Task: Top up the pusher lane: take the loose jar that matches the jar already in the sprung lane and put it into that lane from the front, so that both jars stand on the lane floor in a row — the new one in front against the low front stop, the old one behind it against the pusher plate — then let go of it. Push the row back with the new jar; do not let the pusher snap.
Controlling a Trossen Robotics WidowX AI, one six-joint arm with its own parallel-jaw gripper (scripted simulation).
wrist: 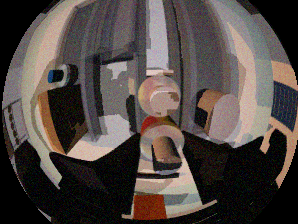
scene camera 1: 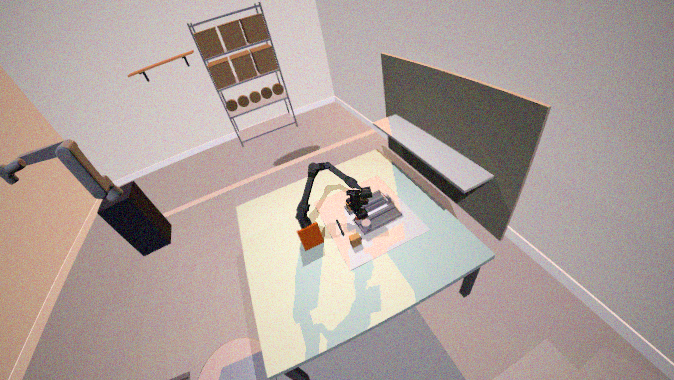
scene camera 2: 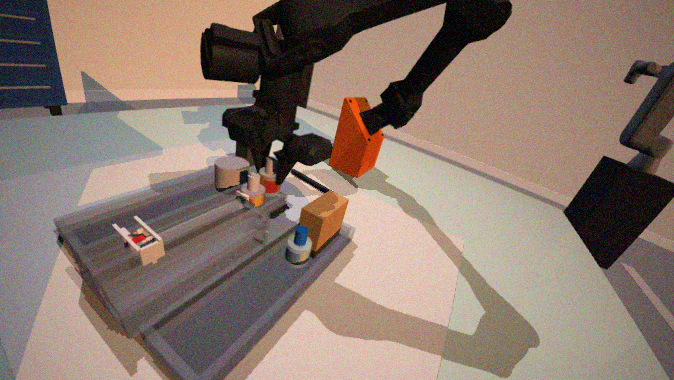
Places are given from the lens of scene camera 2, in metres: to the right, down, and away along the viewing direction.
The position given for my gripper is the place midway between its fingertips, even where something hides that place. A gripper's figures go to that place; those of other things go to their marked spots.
my gripper (scene camera 2: 269, 179): -0.12, -0.02, 0.42
blue-capped jar (scene camera 2: 298, 249): -0.05, 0.08, 0.31
tan cylinder (scene camera 2: 230, 171): -0.18, -0.03, 0.41
grey lane tray (scene camera 2: 198, 246): -0.15, 0.06, 0.26
The marked spots on the blue-capped jar and the tan cylinder are 0.20 m apart.
